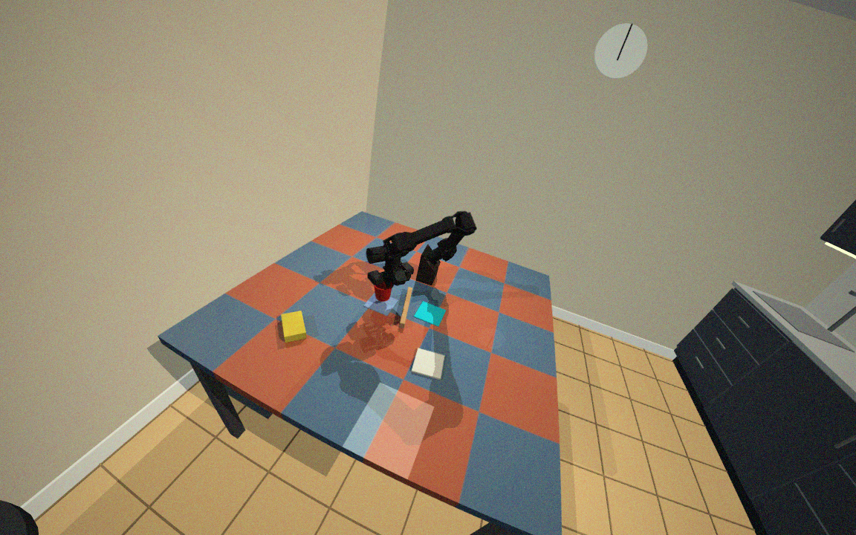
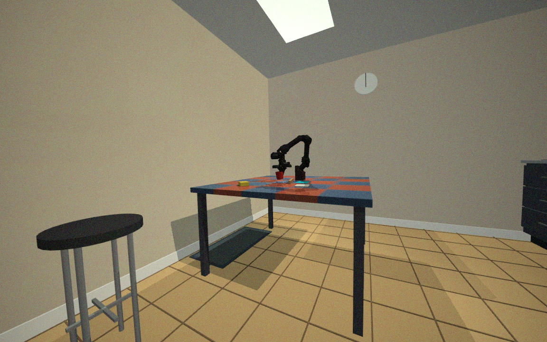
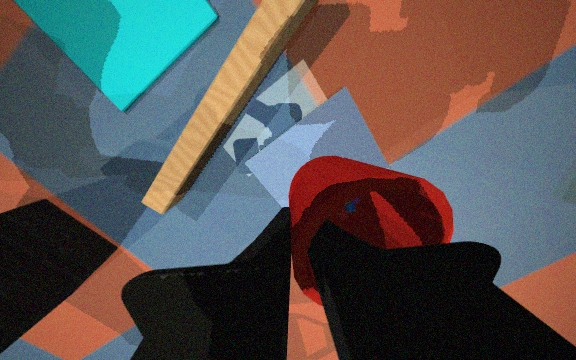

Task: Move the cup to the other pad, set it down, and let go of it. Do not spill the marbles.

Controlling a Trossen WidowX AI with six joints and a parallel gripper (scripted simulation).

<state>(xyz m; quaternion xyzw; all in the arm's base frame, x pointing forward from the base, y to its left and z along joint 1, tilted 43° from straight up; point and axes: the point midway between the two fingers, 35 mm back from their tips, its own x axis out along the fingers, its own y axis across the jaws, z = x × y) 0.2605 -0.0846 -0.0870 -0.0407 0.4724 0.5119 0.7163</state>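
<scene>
The cyan pad is 19 cm to the left of my gripper tip and 7 cm below it. The rest, counted from my gripper tip: red cup 2 cm ahead, 2 cm to the right; wooden bar 1 cm ahead, 9 cm to the left, 6 cm below; light blue pad 3 cm ahead, 2 cm to the right, 7 cm below.
</scene>
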